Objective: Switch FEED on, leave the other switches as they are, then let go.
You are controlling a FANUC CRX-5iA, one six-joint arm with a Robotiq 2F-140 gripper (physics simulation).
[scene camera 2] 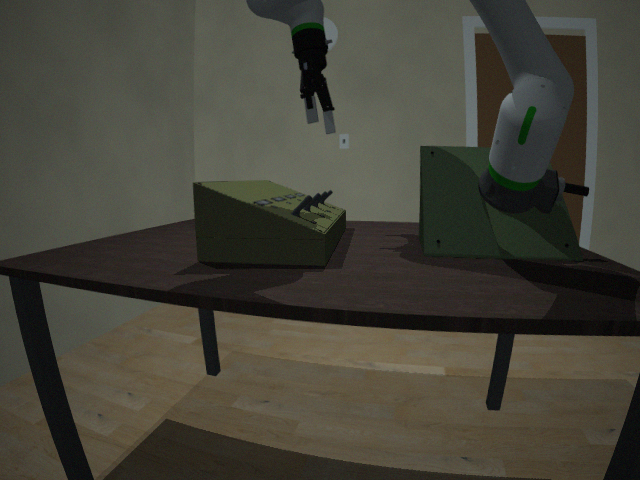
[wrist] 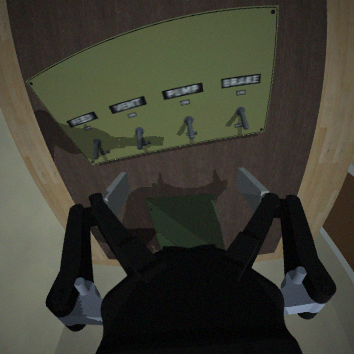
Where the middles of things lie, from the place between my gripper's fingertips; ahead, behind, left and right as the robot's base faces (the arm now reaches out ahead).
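Scene:
You'd find the green switch panel point(scene camera 2: 254, 222) 22 cm below my hand, and it's 8 cm ahead of my hand and 6 cm to the left of it.

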